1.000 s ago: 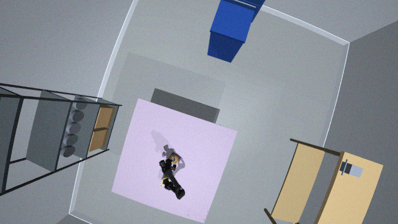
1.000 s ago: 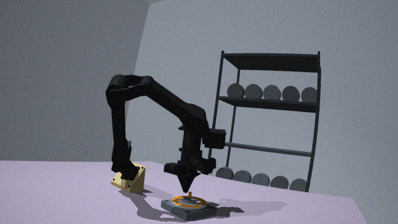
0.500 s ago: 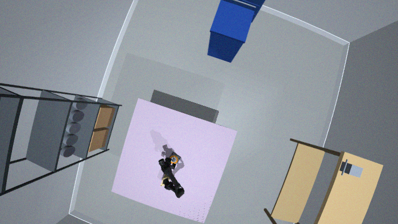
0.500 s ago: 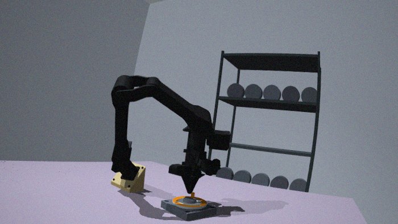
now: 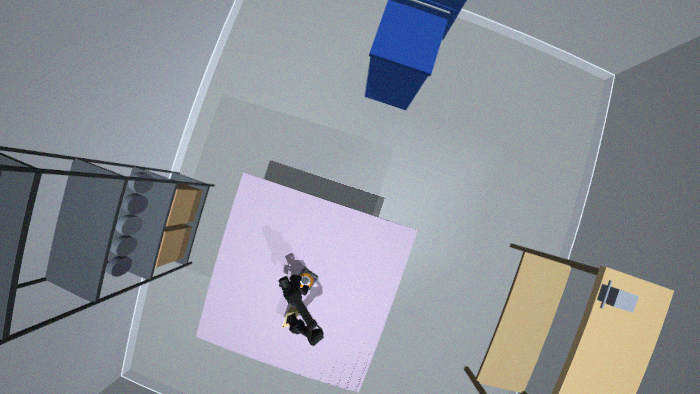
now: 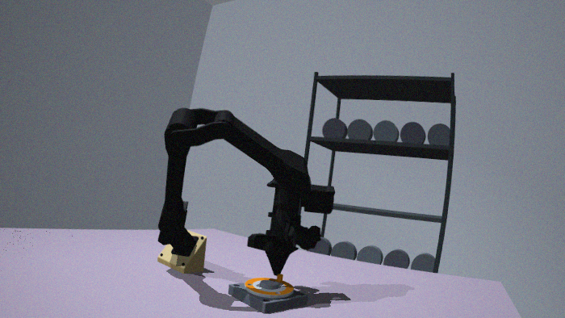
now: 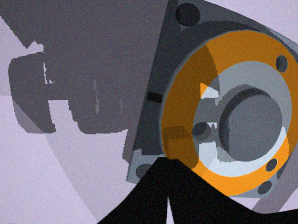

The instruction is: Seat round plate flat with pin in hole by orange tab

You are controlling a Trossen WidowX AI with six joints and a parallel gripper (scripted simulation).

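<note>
My gripper tip is now 50 mm to the left of the square grey base, 20 mm above it and 10 mm short of it.
</note>
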